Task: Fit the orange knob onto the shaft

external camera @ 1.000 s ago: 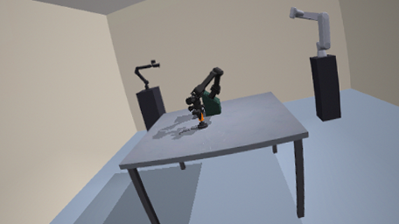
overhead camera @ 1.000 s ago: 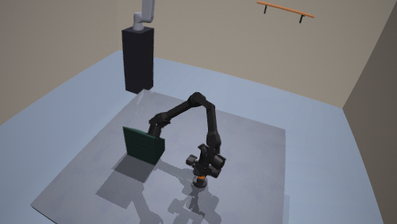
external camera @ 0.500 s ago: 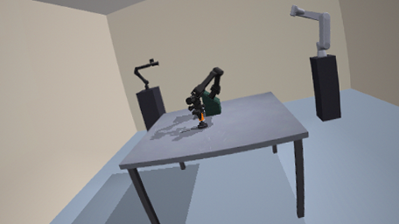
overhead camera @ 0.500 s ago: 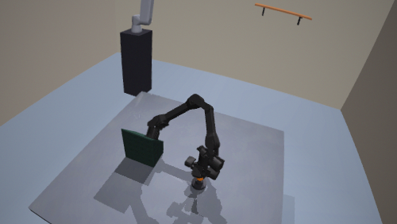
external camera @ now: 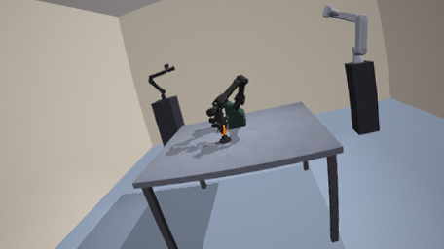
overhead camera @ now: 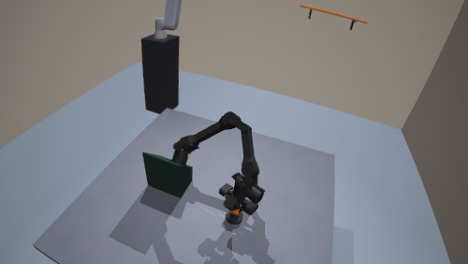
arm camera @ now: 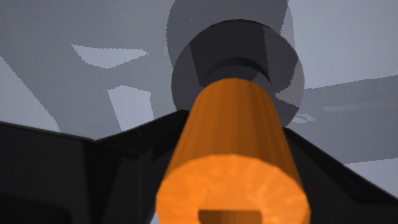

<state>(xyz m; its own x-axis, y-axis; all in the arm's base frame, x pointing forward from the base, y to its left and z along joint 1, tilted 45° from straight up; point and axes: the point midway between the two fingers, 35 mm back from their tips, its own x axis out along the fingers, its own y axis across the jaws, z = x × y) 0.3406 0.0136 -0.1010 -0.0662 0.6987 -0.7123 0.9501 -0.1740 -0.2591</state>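
Now: gripper tip 2 cm below the orange knob. The rest, counted from my gripper tip: pedestal (4 cm below).
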